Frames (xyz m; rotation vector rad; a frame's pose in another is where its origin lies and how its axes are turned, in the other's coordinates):
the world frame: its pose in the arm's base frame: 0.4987 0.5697 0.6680 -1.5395 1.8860 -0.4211
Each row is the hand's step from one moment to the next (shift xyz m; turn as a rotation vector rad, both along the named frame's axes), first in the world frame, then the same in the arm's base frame.
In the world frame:
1: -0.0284 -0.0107 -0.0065 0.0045 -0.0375 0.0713
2: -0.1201 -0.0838 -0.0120 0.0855 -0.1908 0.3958
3: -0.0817 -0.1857 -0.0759 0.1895 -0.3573 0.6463
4: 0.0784 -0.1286 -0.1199 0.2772 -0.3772 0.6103
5: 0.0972 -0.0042 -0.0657 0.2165 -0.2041 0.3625
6: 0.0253 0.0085 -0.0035 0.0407 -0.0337 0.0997
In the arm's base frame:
1: 0.0062 0.0234 0.0195 0.0748 -0.0028 -0.0302
2: 0.0652 0.0913 0.0949 0.3966 -0.0689 -0.1957
3: 0.0949 0.0187 0.1938 0.6771 -0.1718 -0.3055
4: 0.0087 -0.1263 0.1450 0.6600 -0.2662 -0.2918
5: -0.0493 -0.1040 0.0229 0.3725 -0.2025 -0.2005
6: -0.0109 -0.0225 -0.0099 0.0875 -0.0320 -0.0637

